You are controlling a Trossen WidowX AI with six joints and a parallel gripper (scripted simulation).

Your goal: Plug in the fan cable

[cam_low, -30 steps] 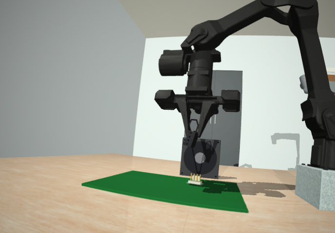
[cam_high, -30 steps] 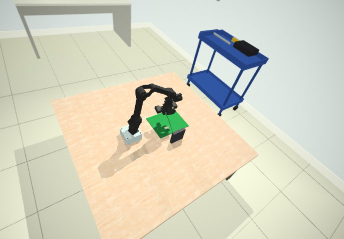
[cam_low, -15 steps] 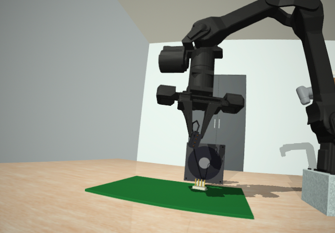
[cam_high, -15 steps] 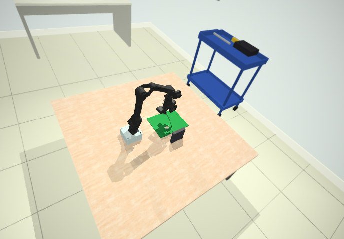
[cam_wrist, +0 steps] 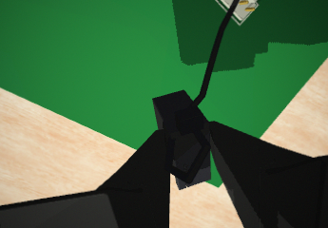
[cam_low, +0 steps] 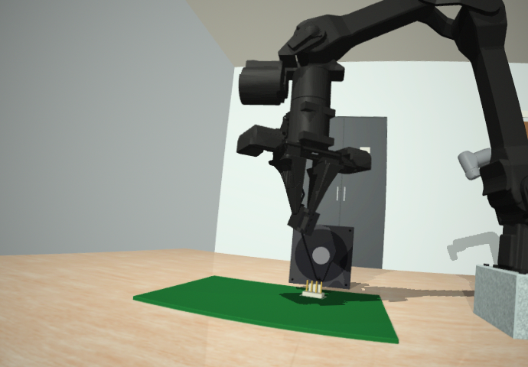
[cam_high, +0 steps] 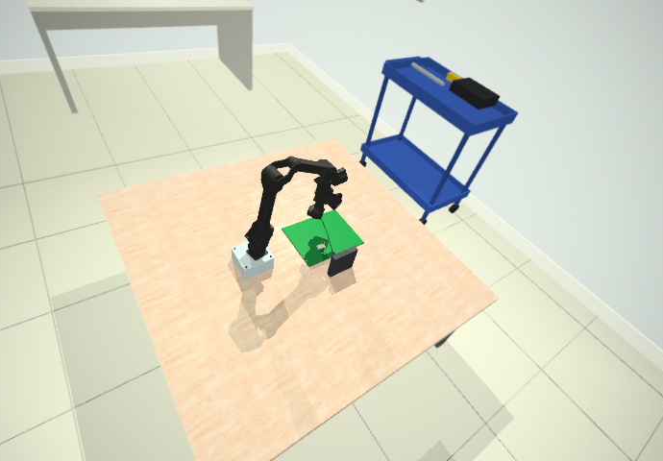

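Now: gripper tip 3 cm short of the green board, 3 cm to the left of it and 14 cm above it. From my gripper tip the other things lie so: white four-pin header 3 cm behind, 8 cm to the right, 13 cm below; then black fan 5 cm behind, 21 cm to the right, 7 cm below; then black plug 1 cm to the left, 1 cm below.
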